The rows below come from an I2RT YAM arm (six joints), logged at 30 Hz.
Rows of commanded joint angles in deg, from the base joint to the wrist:
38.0, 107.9, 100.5, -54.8, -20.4, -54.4
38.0, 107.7, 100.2, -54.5, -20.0, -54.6
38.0, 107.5, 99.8, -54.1, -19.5, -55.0
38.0, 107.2, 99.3, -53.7, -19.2, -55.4
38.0, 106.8, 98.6, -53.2, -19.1, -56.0
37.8, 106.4, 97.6, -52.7, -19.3, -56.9
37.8, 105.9, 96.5, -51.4, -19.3, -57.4
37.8, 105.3, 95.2, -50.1, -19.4, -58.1
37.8, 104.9, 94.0, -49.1, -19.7, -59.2
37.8, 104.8, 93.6, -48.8, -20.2, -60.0
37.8, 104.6, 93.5, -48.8, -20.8, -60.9
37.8, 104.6, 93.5, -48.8, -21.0, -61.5
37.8, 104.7, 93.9, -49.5, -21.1, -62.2
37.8, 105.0, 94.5, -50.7, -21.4, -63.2
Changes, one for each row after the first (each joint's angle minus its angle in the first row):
0.0, -0.2, -0.3, 0.3, 0.4, -0.2
0.0, -0.4, -0.7, 0.7, 0.9, -0.6
0.0, -0.7, -1.2, 1.1, 1.2, -1.0
0.0, -1.1, -1.9, 1.6, 1.3, -1.6
-0.2, -1.5, -2.9, 2.1, 1.1, -2.5
-0.2, -2.0, -4.0, 3.4, 1.1, -3.0
-0.2, -2.6, -5.3, 4.7, 1.0, -3.7
-0.2, -3.0, -6.5, 5.7, 0.7, -4.8
-0.2, -3.1, -6.9, 6.0, 0.2, -5.6
-0.2, -3.3, -7.0, 6.0, -0.4, -6.5
-0.2, -3.3, -7.0, 6.0, -0.6, -7.1
-0.2, -3.2, -6.6, 5.3, -0.7, -7.8
-0.2, -2.9, -6.0, 4.1, -1.0, -8.8

